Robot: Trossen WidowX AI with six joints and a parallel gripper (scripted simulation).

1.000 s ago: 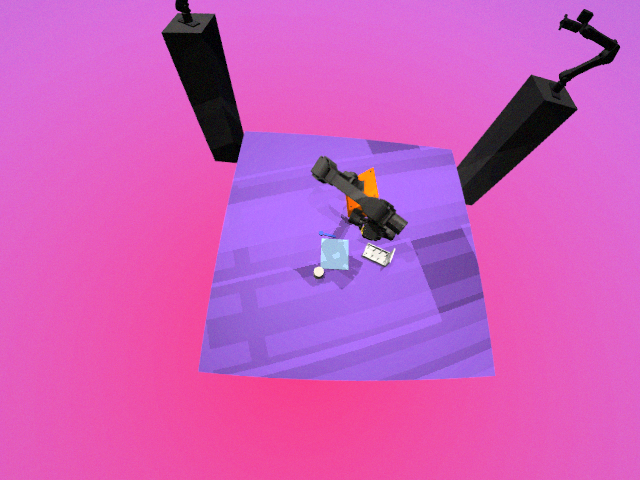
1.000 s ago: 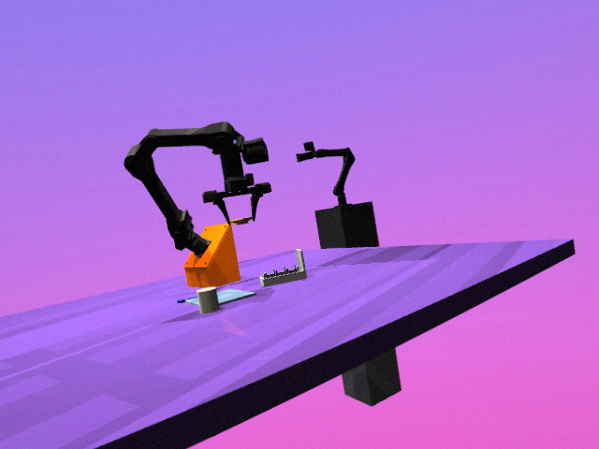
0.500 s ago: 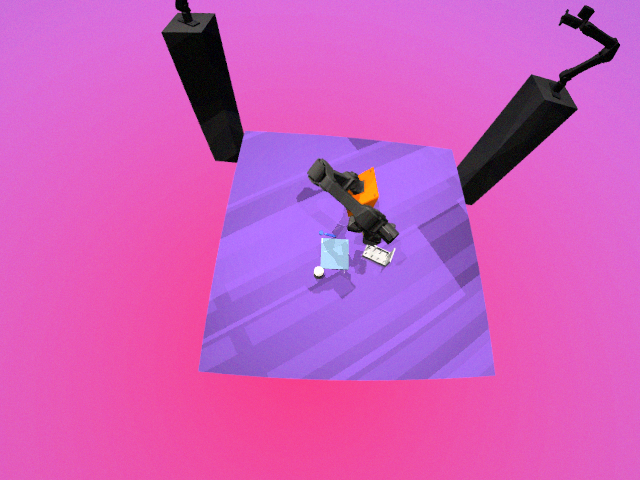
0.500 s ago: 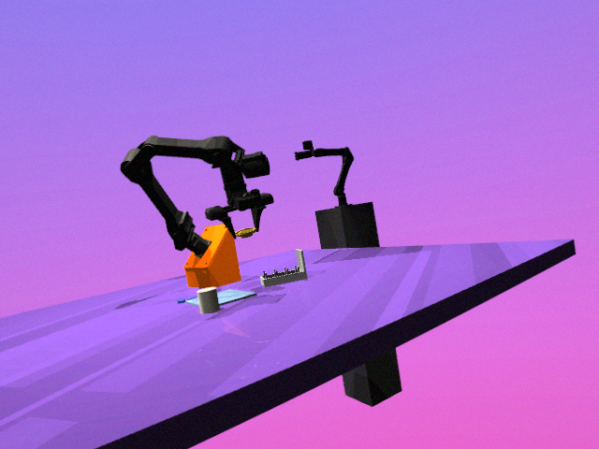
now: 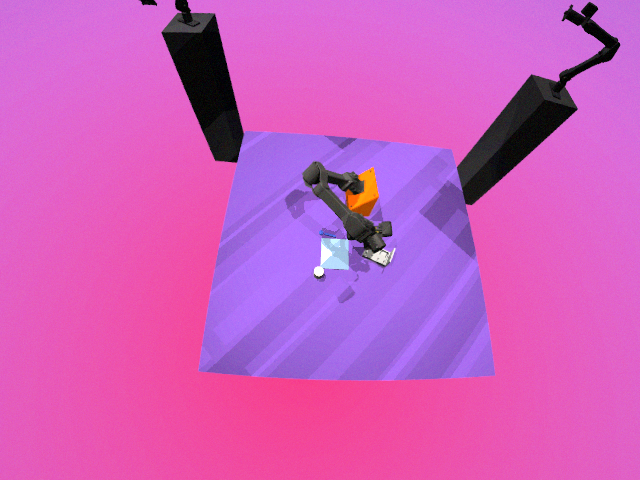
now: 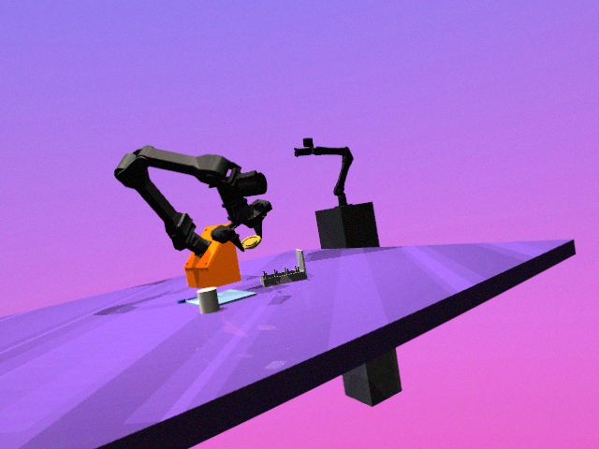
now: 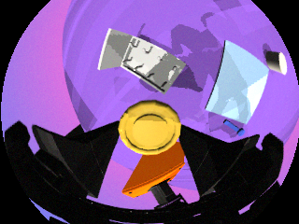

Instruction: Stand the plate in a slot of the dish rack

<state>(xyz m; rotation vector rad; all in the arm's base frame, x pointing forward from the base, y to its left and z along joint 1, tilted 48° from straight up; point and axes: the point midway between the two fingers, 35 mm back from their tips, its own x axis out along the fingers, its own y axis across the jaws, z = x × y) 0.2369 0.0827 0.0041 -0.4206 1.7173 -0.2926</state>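
Now: gripper tip 90 mm above the dish rack, 60 mm short of it and 50 mm to the right of it. Round my gripper tip: white cylinder (220 mm to the right, 180 mm ahead, 90 mm below); plate (10 mm above); pale blue mat (150 mm to the right, 110 mm below, 70 mm ahead).
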